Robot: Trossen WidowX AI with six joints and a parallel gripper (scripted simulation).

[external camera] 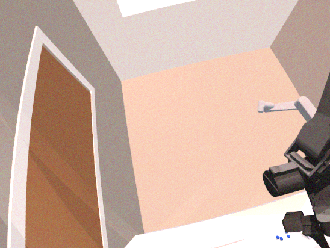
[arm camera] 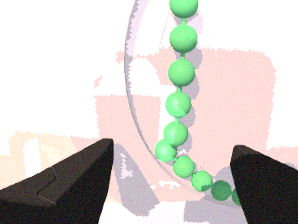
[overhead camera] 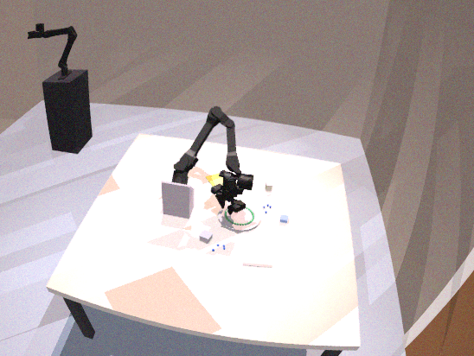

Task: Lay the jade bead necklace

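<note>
The round white bead board lies 60 mm ahead of my gripper tip, 10 mm to the right of it and 10 mm below it. Also, from my gripper tip: yellow sheet: 80 mm behind, 240 mm to the left, 10 mm below; then blue block: 270 mm ahead, 20 mm to the left, 10 mm below; then cream block: 180 mm ahead, 240 mm to the left.
</note>
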